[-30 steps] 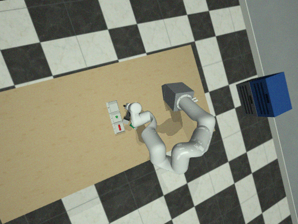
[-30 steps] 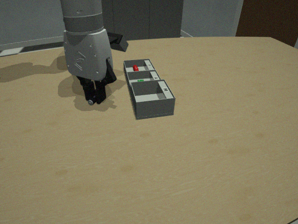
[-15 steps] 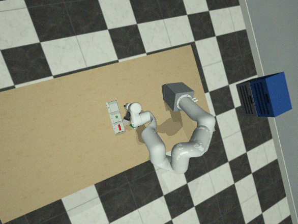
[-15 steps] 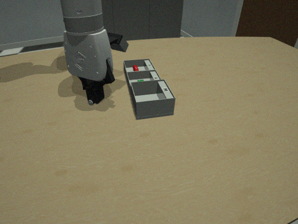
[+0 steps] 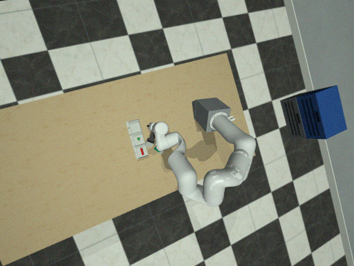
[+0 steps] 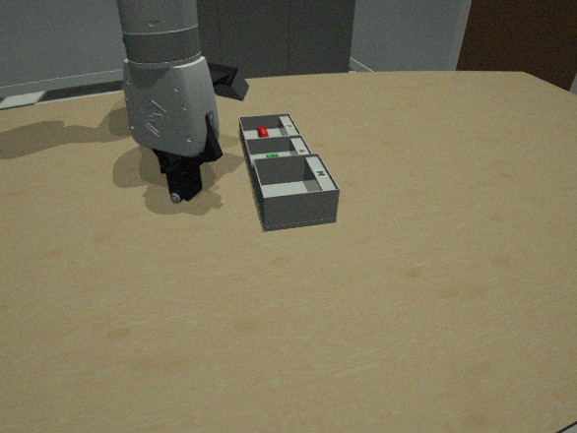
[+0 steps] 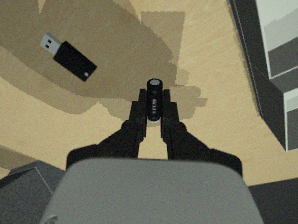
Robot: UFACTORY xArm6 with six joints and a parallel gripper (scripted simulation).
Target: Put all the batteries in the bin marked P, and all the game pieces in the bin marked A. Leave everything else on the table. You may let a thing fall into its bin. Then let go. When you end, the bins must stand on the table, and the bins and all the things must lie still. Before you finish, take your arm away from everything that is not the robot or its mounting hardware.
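My hand is 130 mm short of the red battery, 100 mm to the right of it and 10 mm above it. From my hand the other things lie so: black battery 20 mm below; black USB stick 80 mm to the left, 20 mm below, 20 mm behind; green die 120 mm ahead, 20 mm to the left, 10 mm below.
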